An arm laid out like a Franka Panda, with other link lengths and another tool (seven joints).
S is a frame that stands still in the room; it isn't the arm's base.
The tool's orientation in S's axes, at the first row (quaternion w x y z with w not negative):
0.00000, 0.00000, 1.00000, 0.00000
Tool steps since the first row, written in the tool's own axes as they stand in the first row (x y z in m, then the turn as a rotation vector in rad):
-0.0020, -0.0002, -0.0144, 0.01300, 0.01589, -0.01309
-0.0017, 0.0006, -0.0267, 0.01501, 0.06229, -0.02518
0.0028, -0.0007, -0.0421, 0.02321, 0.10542, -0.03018
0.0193, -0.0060, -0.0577, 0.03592, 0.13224, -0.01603
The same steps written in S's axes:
0.0020, -0.0002, 0.0144, -0.01300, 0.01589, 0.01309
0.0017, 0.0006, 0.0267, -0.01501, 0.06229, 0.02518
-0.0028, -0.0007, 0.0421, -0.02321, 0.10542, 0.03018
-0.0193, -0.0060, 0.0577, -0.03592, 0.13224, 0.01603

